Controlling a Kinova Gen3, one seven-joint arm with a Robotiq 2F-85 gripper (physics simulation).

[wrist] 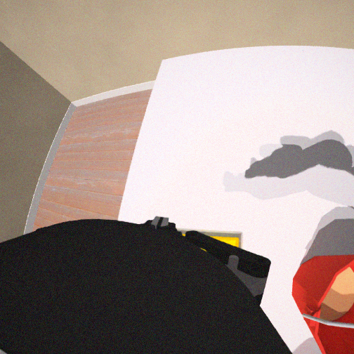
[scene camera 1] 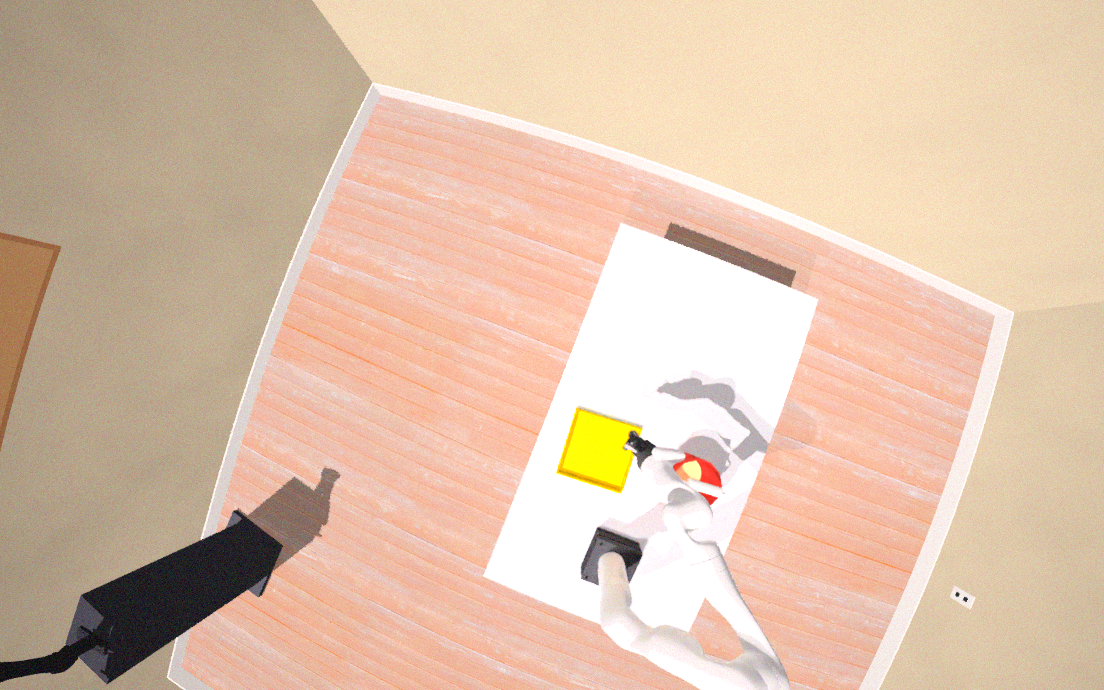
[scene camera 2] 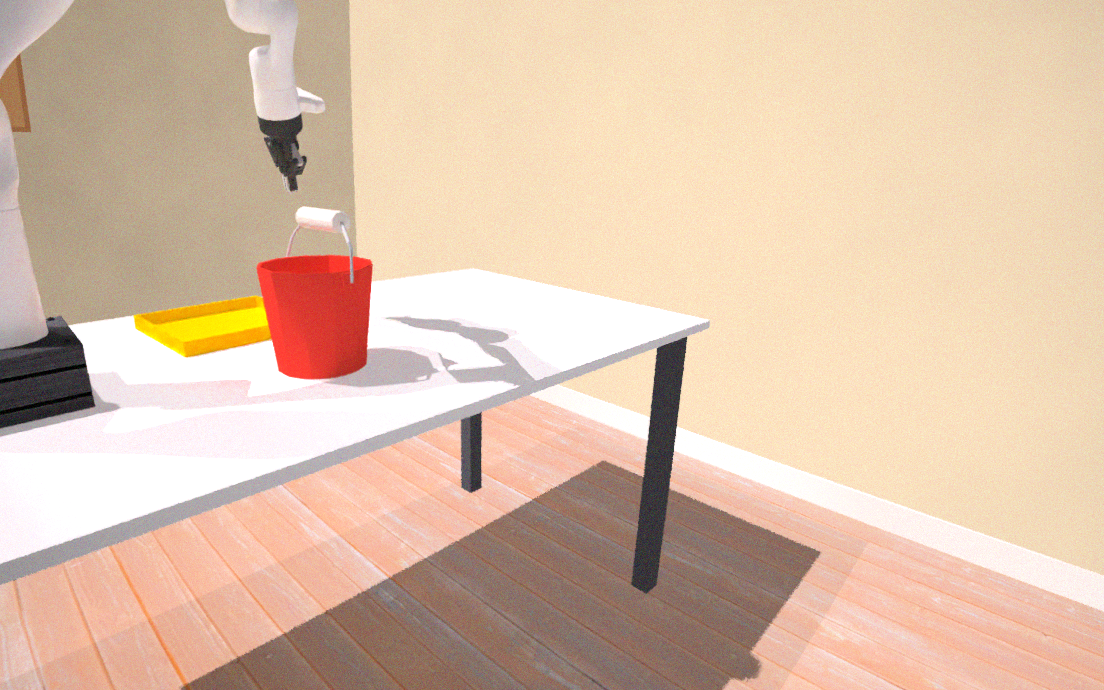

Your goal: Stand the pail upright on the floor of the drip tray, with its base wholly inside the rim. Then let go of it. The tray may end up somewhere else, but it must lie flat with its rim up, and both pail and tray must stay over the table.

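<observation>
There's a red pail point(scene camera 2: 317, 307) that I can see, and a yellow drip tray point(scene camera 2: 190, 331), with the tray at point(scene camera 1: 593, 453) as well. My gripper's visible too, at point(scene camera 2: 292, 191) and again at point(wrist: 161, 226).
</observation>
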